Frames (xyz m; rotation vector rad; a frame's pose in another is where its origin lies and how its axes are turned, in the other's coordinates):
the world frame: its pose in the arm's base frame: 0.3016 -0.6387 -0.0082 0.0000 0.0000 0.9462
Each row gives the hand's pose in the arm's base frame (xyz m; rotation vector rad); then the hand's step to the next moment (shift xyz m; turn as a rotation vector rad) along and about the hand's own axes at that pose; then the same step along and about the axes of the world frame.
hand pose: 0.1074 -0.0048 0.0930 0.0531 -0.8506 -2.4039
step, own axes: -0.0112 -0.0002 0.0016 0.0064 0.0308 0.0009
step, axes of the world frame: 0.0109 -0.0030 -0.0005 -0.0120 -0.0213 0.0198
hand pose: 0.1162 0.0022 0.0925 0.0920 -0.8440 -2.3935
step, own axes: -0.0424 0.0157 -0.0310 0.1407 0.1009 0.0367
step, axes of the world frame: 0.0269 -0.0430 -0.0207 -0.1408 -0.0113 0.1067
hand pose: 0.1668 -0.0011 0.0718 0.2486 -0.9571 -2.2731
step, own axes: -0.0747 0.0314 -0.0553 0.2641 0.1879 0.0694
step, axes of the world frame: 0.0552 -0.0777 -0.0232 -0.2640 -0.0197 0.1995
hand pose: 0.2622 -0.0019 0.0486 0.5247 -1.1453 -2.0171
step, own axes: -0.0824 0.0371 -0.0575 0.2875 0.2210 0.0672
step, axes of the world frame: 0.0776 -0.0739 0.0012 -0.2883 -0.0371 0.2270
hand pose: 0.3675 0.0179 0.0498 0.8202 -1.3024 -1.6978
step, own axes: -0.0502 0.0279 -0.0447 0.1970 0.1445 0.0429
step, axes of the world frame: 0.0574 -0.0416 0.0164 -0.1972 -0.0267 0.1480
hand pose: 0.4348 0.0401 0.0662 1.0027 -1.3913 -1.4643
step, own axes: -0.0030 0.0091 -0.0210 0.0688 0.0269 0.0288
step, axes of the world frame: 0.0095 -0.0195 0.0079 -0.0736 0.0050 0.0289
